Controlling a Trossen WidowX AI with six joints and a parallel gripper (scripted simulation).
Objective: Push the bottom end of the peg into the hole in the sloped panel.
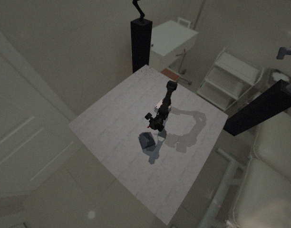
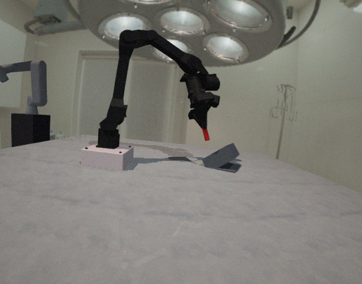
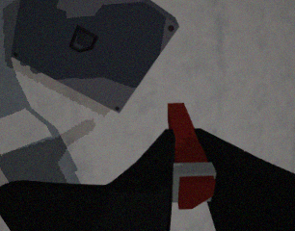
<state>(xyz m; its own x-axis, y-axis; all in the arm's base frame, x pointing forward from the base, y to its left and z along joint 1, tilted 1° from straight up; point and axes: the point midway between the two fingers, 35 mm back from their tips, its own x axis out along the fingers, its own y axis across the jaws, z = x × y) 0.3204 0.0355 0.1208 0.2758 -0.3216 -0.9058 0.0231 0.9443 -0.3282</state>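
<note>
Right now the sloped dark grey panel is 100 mm below my gripper tip, 90 mm ahead of it and 50 mm to the left of it. From my gripper tip the other things lie so: red peg (20 mm above, 10 mm to the left, 10 mm behind).
</note>
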